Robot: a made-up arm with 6 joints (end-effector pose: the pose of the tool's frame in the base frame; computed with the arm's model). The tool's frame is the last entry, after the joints.
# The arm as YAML. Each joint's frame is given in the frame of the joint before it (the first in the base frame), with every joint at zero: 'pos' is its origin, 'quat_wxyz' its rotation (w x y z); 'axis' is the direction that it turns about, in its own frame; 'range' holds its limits. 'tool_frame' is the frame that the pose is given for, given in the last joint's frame.
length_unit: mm
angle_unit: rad
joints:
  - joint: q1
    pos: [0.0, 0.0, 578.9]
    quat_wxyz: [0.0, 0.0, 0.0, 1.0]
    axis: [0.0, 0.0, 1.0]
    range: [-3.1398, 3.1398]
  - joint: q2
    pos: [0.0, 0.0, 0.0]
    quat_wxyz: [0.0, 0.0, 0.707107, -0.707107]
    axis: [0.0, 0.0, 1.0]
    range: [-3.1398, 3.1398]
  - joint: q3
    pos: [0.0, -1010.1, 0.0]
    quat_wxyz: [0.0, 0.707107, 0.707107, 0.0]
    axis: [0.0, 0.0, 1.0]
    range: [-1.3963, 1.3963]
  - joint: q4
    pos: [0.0, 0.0, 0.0]
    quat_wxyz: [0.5, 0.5, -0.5, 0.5]
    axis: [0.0, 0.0, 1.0]
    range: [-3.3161, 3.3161]
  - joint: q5
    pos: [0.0, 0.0, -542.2]
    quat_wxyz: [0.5, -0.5, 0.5, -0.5]
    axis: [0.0, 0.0, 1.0]
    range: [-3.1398, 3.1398]
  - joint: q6
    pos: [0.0, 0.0, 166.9]
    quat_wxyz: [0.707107, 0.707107, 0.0, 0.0]
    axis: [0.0, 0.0, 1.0]
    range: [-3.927, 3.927]
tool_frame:
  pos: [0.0, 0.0, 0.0]
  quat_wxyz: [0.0, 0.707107, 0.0, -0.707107]
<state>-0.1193 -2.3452 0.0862 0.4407 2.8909 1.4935</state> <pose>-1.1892 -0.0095 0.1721 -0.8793 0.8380 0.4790</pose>
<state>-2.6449 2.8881 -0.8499 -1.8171 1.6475 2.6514</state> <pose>0.1111 0.0140 0.0395 0.8925 1.5385 1.8931</pose>
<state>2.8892 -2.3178 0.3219 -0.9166 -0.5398 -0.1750</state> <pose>1.1416 -0.1895 0.2695 -1.8167 0.1541 -1.2514</pose>
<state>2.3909 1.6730 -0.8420 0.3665 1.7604 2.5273</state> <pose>-0.3330 0.5237 0.1095 0.7546 2.1930 -1.3420</pose>
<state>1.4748 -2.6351 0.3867 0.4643 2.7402 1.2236</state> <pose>0.0491 -1.0468 -0.3138 -0.9159 -0.2354 1.7304</pose>
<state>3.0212 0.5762 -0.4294 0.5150 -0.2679 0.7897</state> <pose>-0.8861 0.2535 1.0121 1.4184 1.3156 -1.7365</pose>
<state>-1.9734 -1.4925 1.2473 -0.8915 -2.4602 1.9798</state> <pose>0.4737 1.3800 0.9895 -2.1586 1.9108 -0.4166</pose>
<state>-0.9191 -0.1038 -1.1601 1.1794 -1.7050 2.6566</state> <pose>0.1292 -0.2743 1.1875 0.2580 -1.3470 -2.6195</pose>
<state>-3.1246 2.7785 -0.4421 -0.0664 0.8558 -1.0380</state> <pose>0.1780 0.1696 -0.3115 -1.9258 0.4097 0.8293</pose>
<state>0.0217 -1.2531 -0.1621 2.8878 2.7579 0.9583</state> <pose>-0.7498 0.1453 1.3948 1.4661 1.1642 -1.5342</pose>
